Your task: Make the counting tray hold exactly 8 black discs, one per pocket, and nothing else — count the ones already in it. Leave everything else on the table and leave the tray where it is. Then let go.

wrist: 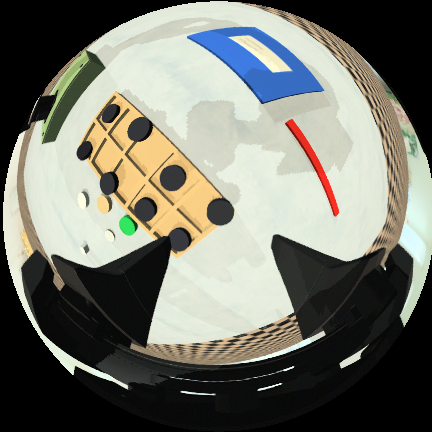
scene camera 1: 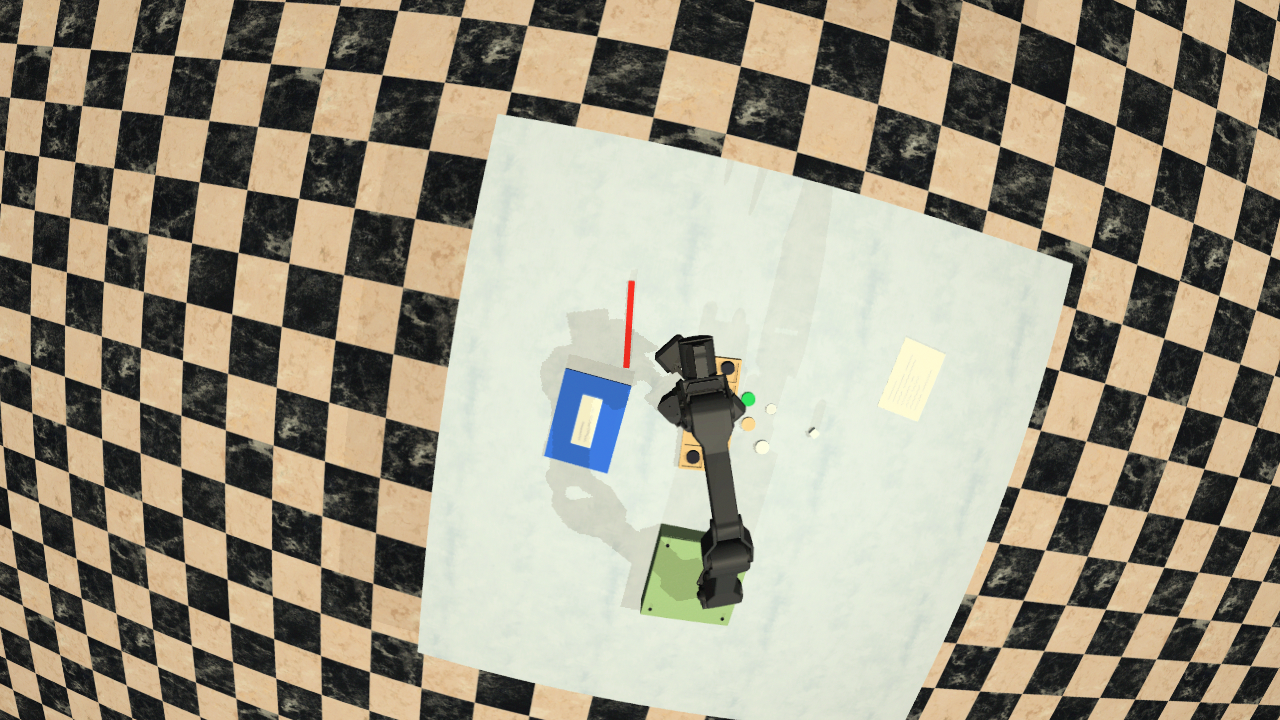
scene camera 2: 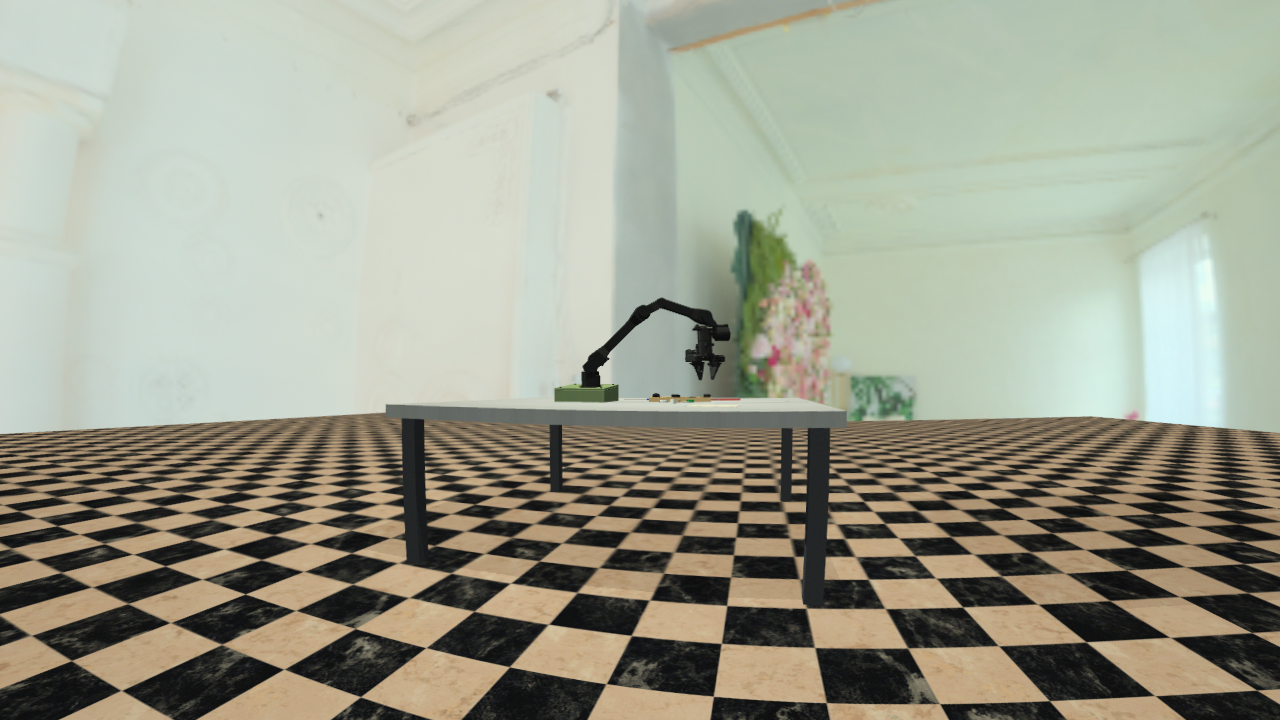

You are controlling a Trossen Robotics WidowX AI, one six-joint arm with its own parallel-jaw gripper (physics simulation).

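The wooden counting tray (wrist: 151, 150) (scene camera 1: 687, 438) has two rows of pockets. In the wrist view black discs show in both rows: one (wrist: 110, 113) at the end nearest the base, others (wrist: 140, 129) (wrist: 173, 177) along one row and more (wrist: 84, 150) (wrist: 109, 183) (wrist: 145, 209) (wrist: 180, 239) along the other. A black disc (wrist: 220, 211) at the far corner covers the tray's corner rim; whether it lies flat in its pocket I cannot tell. My gripper (wrist: 221, 241) (scene camera 2: 707, 376) is open and empty, raised above the table near that end. The arm hides much of the tray in scene camera 1.
Beside the tray lie a green disc (scene camera 1: 748, 399) (wrist: 128, 226), a tan disc (scene camera 1: 748, 423) (wrist: 104, 204), white pieces (scene camera 1: 761, 446) (scene camera 1: 771, 408) and a small cube (scene camera 1: 813, 432). A blue panel (scene camera 1: 559, 416), a red bar (scene camera 1: 629, 322), a cream sheet (scene camera 1: 912, 377) and the green base (scene camera 1: 657, 591) are also there.
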